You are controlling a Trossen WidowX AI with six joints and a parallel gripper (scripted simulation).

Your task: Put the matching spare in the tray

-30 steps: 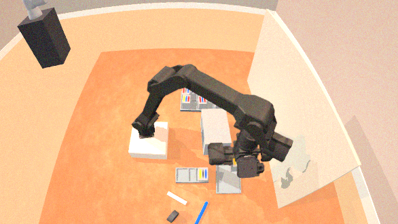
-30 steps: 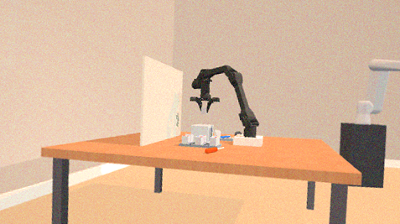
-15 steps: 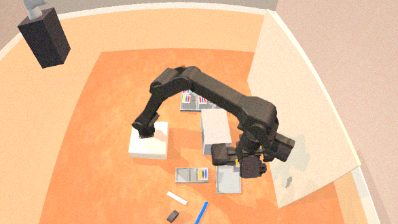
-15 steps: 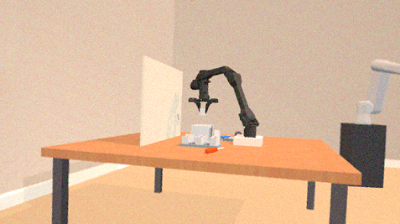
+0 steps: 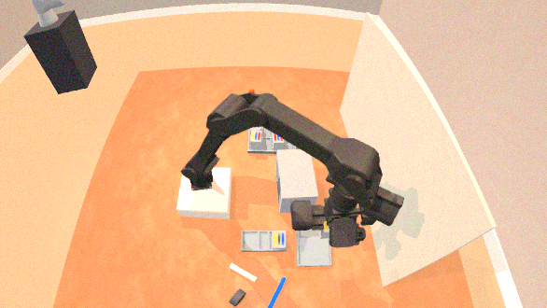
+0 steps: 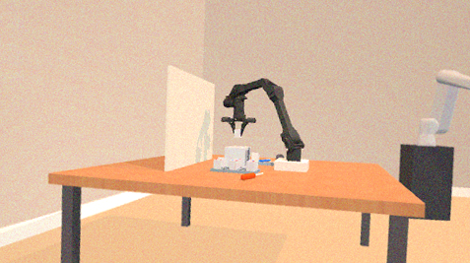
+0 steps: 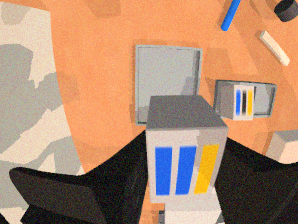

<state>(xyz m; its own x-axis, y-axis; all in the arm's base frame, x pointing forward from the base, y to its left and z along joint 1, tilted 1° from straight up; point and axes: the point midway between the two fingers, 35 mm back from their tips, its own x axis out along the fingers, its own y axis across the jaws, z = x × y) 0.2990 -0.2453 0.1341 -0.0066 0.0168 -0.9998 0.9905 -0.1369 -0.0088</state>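
Now: gripper tip 150 mm above the grey tray. Round my gripper tip: white bar: 210 mm behind, 150 mm below, 40 mm to the right; then mounted unit: 210 mm to the left, 100 mm below, 20 mm behind; then grey rack: 140 mm below, 140 mm behind, 40 mm to the left.
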